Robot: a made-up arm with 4 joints.
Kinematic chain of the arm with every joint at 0, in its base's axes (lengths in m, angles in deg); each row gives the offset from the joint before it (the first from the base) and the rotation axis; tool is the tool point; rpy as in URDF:
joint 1: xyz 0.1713 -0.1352 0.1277 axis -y
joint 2: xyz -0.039 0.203 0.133 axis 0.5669 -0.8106 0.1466
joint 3: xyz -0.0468 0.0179 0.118 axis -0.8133 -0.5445 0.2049
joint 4: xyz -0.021 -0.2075 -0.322 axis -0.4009 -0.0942 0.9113
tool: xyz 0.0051 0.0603 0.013 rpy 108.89 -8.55 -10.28
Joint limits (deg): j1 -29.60..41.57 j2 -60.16..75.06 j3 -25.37..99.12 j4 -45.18..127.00
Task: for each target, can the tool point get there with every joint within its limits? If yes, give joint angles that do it. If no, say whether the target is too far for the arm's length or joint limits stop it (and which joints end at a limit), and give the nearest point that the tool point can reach.
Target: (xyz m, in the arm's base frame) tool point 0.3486 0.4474 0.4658
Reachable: no: joint limits stop it (at a limit: joint 1, joint 2, joint 4) | nearest point 0.2576 0.1913 0.1555 | short by 0.413 m
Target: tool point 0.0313 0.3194 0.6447
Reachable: no: joint limits stop it (at a limit: joint 1, joint 3, joint 4) | nearest point 0.1320 -0.0184 0.5797 | short by 0.358 m
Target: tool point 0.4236 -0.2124 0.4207
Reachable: yes | joints -23.04 -21.80 85.84 62.71
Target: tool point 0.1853 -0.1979 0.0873
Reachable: yes | joints 13.92 20.34 29.10 81.91
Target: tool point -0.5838 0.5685 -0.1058
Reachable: no: too far | nearest point -0.2040 0.0250 0.0237 | short by 0.676 m
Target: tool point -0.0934 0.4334 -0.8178
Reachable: no: too far | nearest point 0.0669 0.0356 -0.1267 | short by 0.813 m
